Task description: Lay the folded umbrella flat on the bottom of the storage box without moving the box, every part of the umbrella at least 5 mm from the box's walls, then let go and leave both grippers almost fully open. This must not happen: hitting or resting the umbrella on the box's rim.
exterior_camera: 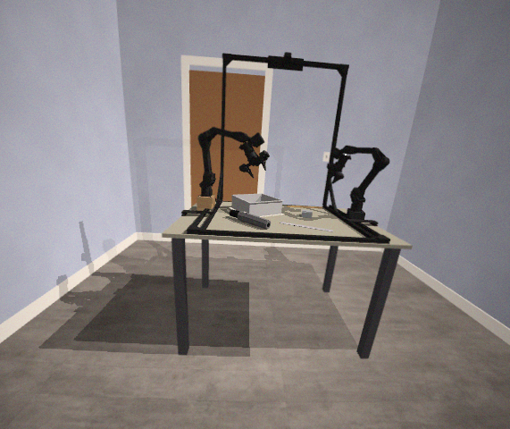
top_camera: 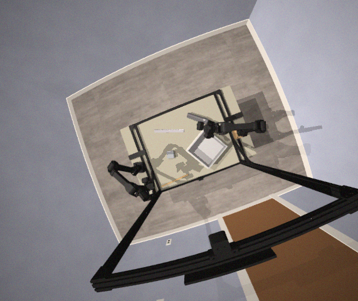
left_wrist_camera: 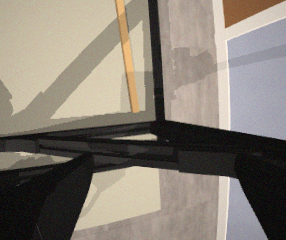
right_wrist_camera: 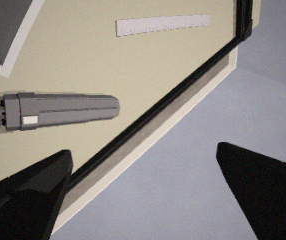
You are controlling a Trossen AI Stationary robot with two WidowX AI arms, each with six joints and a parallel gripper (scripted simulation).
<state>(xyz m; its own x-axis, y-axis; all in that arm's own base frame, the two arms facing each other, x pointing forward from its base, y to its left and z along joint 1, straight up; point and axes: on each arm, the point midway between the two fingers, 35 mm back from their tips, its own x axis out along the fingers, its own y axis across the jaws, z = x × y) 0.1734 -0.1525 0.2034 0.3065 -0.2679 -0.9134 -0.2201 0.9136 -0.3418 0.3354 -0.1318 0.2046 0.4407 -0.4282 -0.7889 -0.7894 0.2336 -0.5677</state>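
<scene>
My right hand is 270 mm above the folded umbrella, 100 mm short of it and 30 mm to the left of it. Round my right hand: storage box 250 mm below, 190 mm behind, 10 mm to the left; then white ruler 300 mm to the left, 300 mm below, 100 mm ahead; then grey cube 360 mm to the left, 280 mm below, 130 mm behind.
</scene>
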